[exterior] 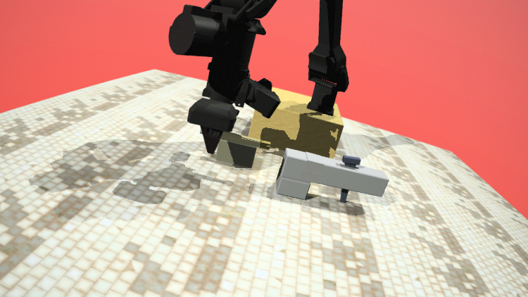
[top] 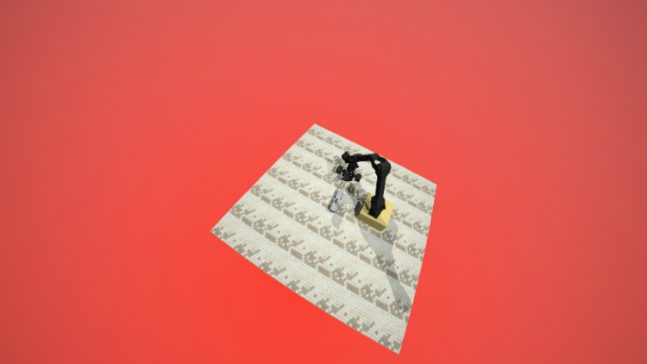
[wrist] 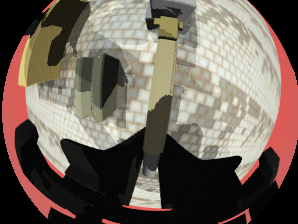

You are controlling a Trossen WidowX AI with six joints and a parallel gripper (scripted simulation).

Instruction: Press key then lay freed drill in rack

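The drill lies 10 mm behind my gripper tip, 40 mm to the left of it and 30 mm above it. The rest, counted from my gripper tip: dark key 40 mm behind, 230 mm to the left, 20 mm above; grey housing 40 mm behind, 200 mm to the left, 10 mm above; rack 80 mm behind, 20 mm to the left, 20 mm below.
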